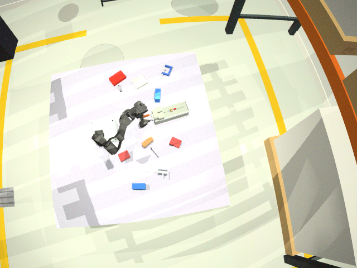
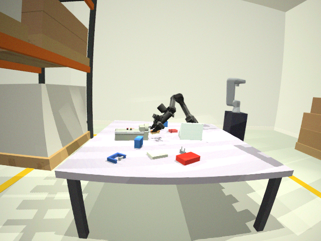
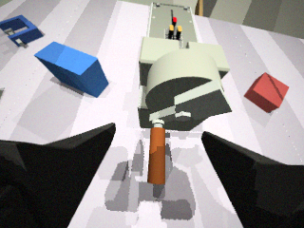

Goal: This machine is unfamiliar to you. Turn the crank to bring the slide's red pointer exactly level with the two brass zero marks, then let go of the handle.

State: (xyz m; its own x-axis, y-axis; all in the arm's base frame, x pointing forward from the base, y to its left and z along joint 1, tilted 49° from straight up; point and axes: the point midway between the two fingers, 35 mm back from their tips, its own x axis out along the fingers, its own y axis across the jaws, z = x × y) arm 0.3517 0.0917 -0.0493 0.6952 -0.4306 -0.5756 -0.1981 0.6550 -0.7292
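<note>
Now: the crank 10 mm to the right of my gripper tip. The rest, counted from my gripper tip: red pointer: 190 mm ahead, 20 mm to the left, 10 mm above; orange-brown crank handle: 20 mm behind, 10 mm below; brown block: 180 mm to the right, 60 mm below, 30 mm behind.
</note>
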